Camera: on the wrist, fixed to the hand. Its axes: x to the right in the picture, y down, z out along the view.
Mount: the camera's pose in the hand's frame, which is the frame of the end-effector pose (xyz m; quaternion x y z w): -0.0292 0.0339 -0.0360 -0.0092 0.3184 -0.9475 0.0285
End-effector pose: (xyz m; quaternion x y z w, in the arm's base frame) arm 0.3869 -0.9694 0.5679 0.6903 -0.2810 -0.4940 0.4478
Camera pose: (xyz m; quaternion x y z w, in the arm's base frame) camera 0.4120 -0.9478 0.6148 -0.4391 -0.7931 0.2212 0.3595
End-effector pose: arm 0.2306 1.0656 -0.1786 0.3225 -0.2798 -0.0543 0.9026
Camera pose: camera 0.2228 1.1202 -0.1944 0.2833 0.5855 -0.7567 0.0663
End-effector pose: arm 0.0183 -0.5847 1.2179 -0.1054 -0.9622 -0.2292 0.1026
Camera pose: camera 0.0601 -0.5763 1.2564 0.9807 -0.0925 -0.1462 0.0912
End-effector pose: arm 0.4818 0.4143 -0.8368 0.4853 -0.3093 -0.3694 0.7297
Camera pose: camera 0.5034 0.4648 -0.8199 -0.4178 -0.6867 0.5502 0.2262
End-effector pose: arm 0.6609 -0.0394 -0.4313 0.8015 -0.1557 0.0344 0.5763
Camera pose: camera 0.6279 -0.0094 -0.3952 0.1541 0.9382 -0.2913 0.1060
